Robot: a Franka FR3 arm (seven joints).
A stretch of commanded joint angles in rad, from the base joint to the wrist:
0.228 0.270 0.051 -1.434 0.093 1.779 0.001
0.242 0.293 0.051 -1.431 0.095 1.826 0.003
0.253 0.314 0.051 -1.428 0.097 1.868 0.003
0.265 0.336 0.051 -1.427 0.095 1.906 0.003
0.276 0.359 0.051 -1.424 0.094 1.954 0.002
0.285 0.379 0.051 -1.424 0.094 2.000 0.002
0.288 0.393 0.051 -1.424 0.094 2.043 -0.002
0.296 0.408 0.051 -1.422 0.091 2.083 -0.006
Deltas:
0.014 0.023 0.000 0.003 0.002 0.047 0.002
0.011 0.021 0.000 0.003 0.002 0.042 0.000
0.012 0.022 0.000 0.001 -0.002 0.038 0.000
0.011 0.023 0.000 0.003 -0.001 0.048 -0.001
0.009 0.020 0.000 0.000 0.000 0.046 0.000
0.003 0.014 0.000 0.000 0.000 0.043 -0.004
0.008 0.015 0.000 0.002 -0.003 0.040 -0.004

